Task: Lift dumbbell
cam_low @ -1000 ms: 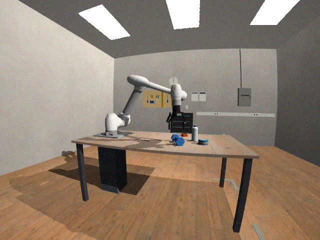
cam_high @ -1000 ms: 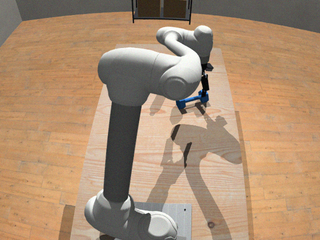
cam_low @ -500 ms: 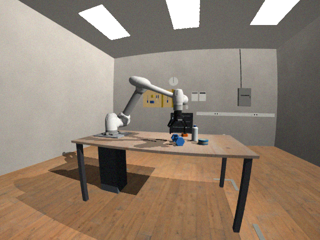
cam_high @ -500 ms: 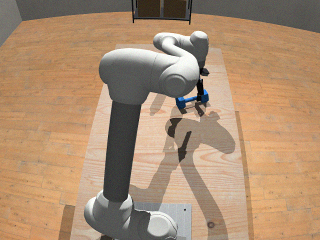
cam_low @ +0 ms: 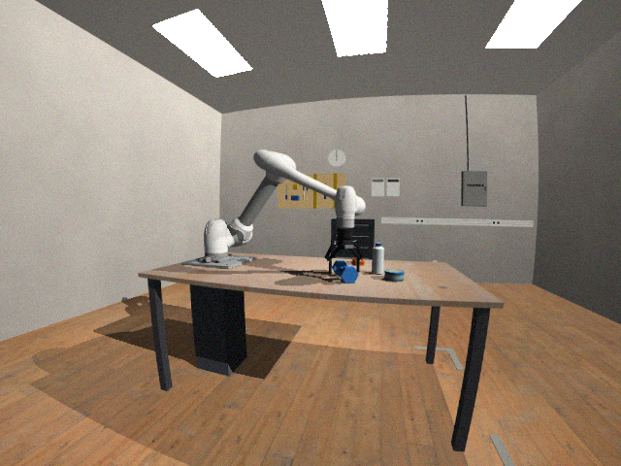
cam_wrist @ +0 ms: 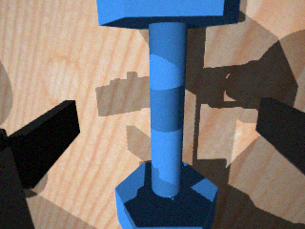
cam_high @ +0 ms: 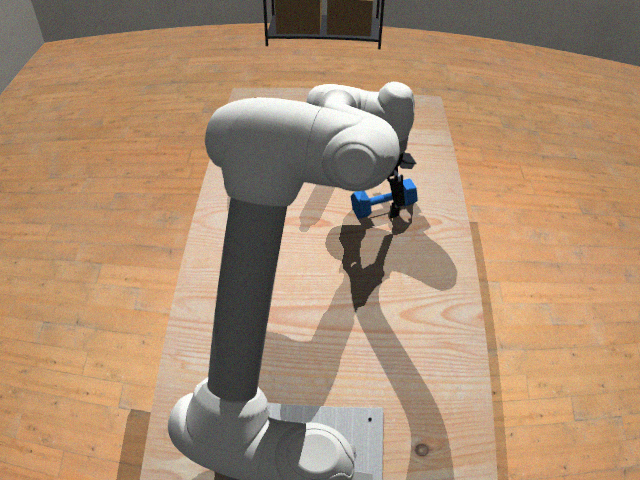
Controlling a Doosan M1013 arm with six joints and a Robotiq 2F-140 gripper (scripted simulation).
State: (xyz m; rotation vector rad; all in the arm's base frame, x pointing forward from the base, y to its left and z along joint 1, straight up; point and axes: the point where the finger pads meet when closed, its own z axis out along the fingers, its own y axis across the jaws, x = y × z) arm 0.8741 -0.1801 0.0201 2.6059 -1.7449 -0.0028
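My gripper is now right at the blue dumbbell. From my hand the other things lie so: flat blue round tin (250 mm ahead, 30 mm to the left, 20 mm below); then small orange block (420 mm to the left, 50 mm ahead, 20 mm below); then white bottle (170 mm ahead, 160 mm to the left, 40 mm above).
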